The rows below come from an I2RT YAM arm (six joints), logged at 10 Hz.
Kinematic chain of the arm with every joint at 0, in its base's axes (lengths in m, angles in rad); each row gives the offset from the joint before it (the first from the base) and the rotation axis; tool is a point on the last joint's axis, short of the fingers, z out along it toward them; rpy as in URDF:
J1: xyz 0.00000 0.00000 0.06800 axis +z
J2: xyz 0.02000 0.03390 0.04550 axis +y
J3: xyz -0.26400 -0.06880 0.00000 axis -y
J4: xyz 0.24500 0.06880 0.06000 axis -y
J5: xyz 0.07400 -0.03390 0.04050 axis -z
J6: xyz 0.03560 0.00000 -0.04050 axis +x
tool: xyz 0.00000 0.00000 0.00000 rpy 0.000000 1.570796 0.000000
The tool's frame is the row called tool.
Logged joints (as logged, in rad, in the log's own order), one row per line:
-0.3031 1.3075 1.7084 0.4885 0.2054 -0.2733
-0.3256 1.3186 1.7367 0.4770 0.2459 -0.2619
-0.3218 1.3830 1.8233 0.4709 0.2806 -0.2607
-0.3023 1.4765 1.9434 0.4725 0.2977 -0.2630
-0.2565 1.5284 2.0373 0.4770 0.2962 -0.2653
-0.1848 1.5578 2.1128 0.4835 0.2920 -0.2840
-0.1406 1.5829 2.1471 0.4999 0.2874 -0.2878
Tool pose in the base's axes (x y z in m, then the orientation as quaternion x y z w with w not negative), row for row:
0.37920 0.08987 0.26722 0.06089 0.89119 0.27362 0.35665
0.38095 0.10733 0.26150 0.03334 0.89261 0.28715 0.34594
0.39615 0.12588 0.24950 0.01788 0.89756 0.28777 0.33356
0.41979 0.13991 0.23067 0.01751 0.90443 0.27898 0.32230
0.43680 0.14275 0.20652 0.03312 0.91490 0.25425 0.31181
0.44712 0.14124 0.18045 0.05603 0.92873 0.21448 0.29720
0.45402 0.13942 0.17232 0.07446 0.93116 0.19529 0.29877
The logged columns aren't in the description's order. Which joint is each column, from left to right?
Columns, left to right: J5, J3, J2, J6, J1, J4.
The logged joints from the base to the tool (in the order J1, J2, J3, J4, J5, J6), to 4 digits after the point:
0.2054 1.7084 1.3075 -0.2733 -0.3031 0.4885
0.2459 1.7367 1.3186 -0.2619 -0.3256 0.4770
0.2806 1.8233 1.3830 -0.2607 -0.3218 0.4709
0.2977 1.9434 1.4765 -0.2630 -0.3023 0.4725
0.2962 2.0373 1.5284 -0.2653 -0.2565 0.4770
0.2920 2.1128 1.5578 -0.2840 -0.1848 0.4835
0.2874 2.1471 1.5829 -0.2878 -0.1406 0.4999

